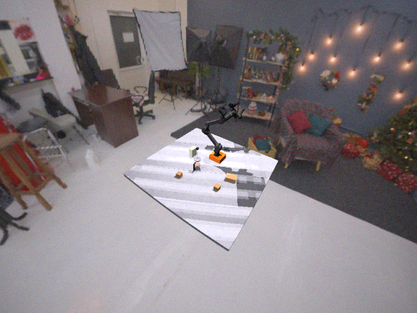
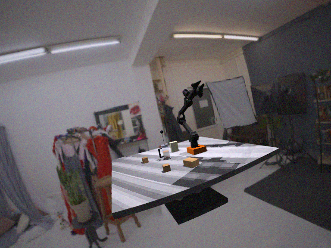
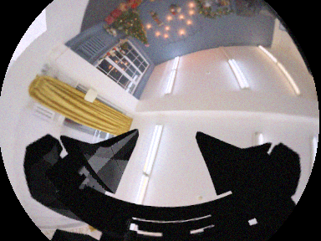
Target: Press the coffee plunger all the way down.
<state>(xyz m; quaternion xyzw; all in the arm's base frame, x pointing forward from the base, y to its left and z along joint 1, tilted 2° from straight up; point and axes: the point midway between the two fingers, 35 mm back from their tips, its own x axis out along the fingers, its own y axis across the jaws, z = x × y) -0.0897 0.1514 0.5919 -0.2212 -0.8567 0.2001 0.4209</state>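
Right now my gripper tip is 53 cm above the coffee press, 43 cm short of it and 24 cm to the left of it. The rest, counted from my gripper tip: tan block (64 cm below, 35 cm ahead, 14 cm to the left).
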